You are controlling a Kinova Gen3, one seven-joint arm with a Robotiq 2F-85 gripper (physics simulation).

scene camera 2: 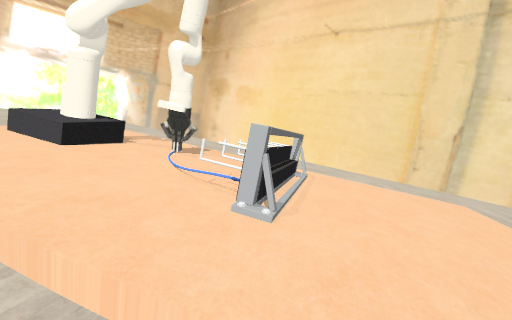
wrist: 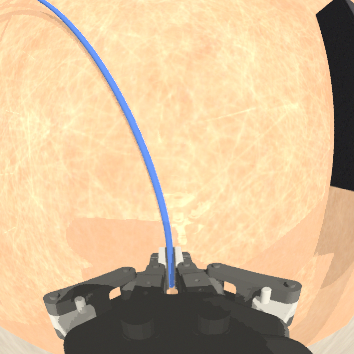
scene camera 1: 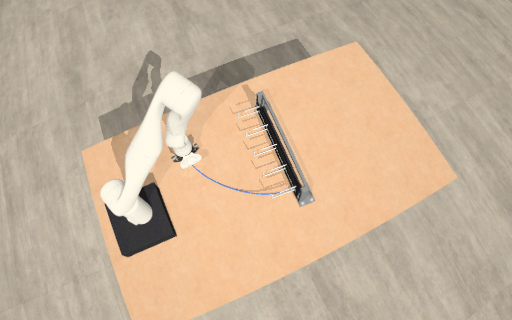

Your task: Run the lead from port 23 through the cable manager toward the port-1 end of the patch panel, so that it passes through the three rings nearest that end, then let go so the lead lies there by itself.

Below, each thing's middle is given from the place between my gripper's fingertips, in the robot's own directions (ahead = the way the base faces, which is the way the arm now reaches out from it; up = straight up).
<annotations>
My hand is 370 mm short of the grey frame [scene camera 2: 256, 161], 220 mm to the left of it and 70 mm below it.
</annotations>
